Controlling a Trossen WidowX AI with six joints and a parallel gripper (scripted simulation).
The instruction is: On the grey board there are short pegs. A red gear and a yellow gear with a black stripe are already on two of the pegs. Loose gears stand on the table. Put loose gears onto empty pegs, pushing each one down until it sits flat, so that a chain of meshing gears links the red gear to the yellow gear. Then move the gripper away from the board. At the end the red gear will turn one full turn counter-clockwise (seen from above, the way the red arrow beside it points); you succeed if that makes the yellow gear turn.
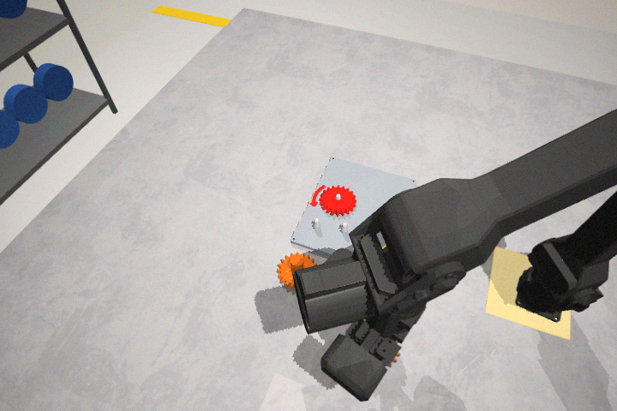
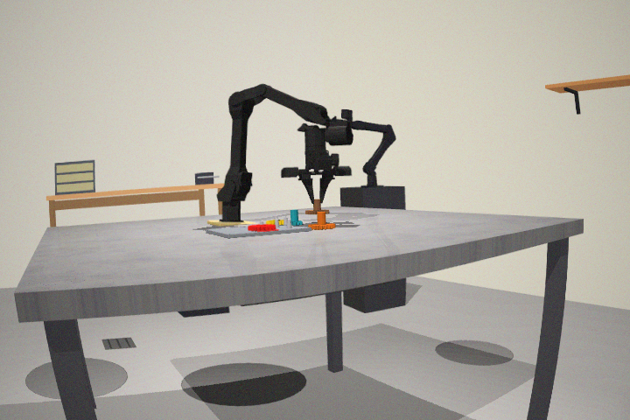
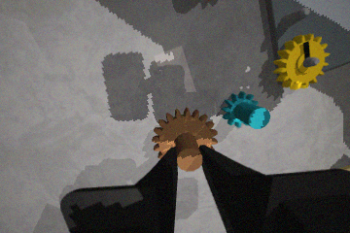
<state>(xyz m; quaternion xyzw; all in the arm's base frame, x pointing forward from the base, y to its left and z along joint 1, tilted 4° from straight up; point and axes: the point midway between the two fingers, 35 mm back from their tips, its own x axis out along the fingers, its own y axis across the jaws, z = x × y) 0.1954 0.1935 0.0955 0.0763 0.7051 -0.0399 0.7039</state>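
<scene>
Right now my gripper tip is 210 mm to the left of the red gear, 160 mm short of it and 40 mm above it. From my gripper tip the other things lie so: yellow gear 130 mm to the right, 50 mm ahead, 40 mm below; brown gear 10 mm below; teal gear 70 mm to the right, 40 mm below, 10 mm ahead.
</scene>
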